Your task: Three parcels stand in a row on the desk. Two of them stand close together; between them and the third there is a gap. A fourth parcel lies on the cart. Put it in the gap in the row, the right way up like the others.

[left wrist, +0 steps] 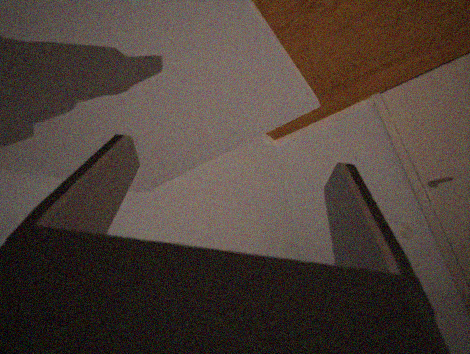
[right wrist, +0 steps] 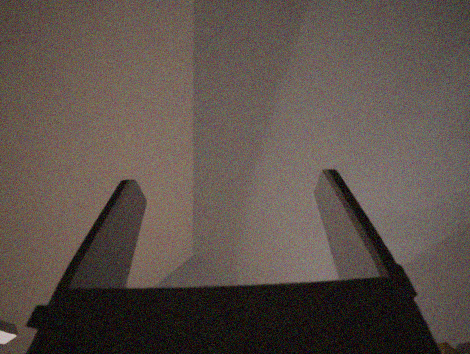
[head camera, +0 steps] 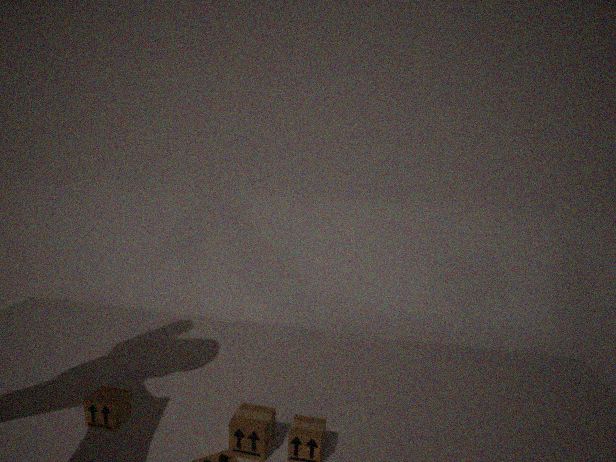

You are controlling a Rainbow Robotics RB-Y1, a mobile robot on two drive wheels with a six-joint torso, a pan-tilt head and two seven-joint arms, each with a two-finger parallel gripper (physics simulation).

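Frame: origin at the robot's base, x left, y back, z up, level; metres.
Where they show: left gripper, fingertip midpoint: (left wrist: 232,163); right gripper, fingertip midpoint: (right wrist: 228,186).
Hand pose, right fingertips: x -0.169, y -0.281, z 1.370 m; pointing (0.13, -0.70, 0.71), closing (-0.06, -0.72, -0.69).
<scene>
Each offset is from my right fingertips to the top centre of the thing. "*": to the spot under its first point. Level surfaces: height alone.
In the head view three brown parcels with black up-arrows stand on the pale desk at the bottom edge. One parcel {dx +0.750, dy -0.135, dz -0.369 m} (head camera: 106,408) stands alone at the left, in shadow. Two parcels {dx +0.497, dy -0.179, dz -0.361 m} (head camera: 252,435) {dx +0.412, dy -0.200, dz -0.369 m} (head camera: 306,444) stand close together to its right, with a gap between them and the lone one. The top of a fourth parcel {* dx +0.495, dy -0.074, dz -0.366 m} (head camera: 218,456) just shows at the bottom edge, in front of the pair. My left gripper (left wrist: 232,163) is open and empty above the white desk surface. My right gripper (right wrist: 228,186) is open and empty, facing a bare wall. Neither gripper shows in the head view.
A hand-shaped shadow (head camera: 148,353) falls across the desk and the left parcel. The left wrist view shows the orange floor {dz -1.370 m} (left wrist: 361,46) past the desk edge and a white door with a handle (left wrist: 439,182). The scene is dim.
</scene>
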